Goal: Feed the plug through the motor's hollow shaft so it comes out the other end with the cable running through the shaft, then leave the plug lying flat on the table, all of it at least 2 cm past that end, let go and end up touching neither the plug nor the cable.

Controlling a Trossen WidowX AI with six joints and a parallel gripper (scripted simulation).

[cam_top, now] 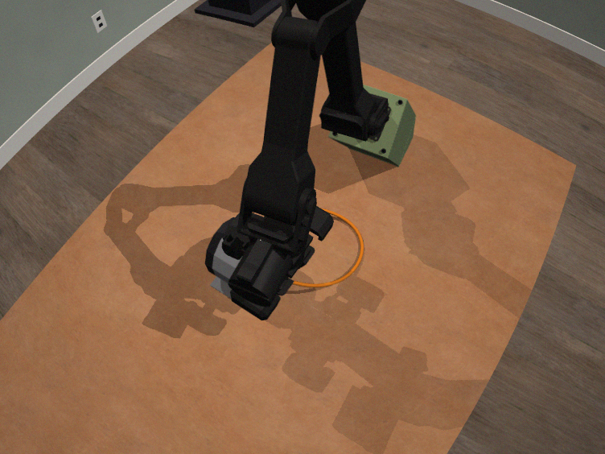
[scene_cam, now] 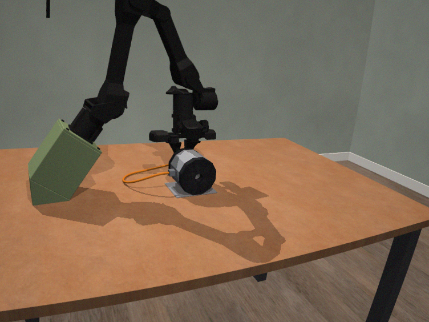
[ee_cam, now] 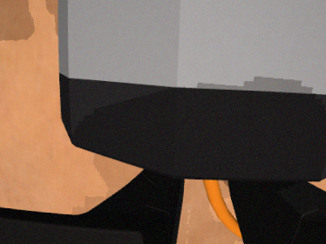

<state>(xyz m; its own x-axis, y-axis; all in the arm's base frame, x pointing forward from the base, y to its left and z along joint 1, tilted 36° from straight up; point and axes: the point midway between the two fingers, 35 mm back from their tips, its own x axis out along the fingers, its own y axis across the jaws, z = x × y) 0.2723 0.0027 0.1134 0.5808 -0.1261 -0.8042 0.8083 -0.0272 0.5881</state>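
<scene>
My hand is 30 mm to the left of the grey plug and 30 mm above it.
</scene>
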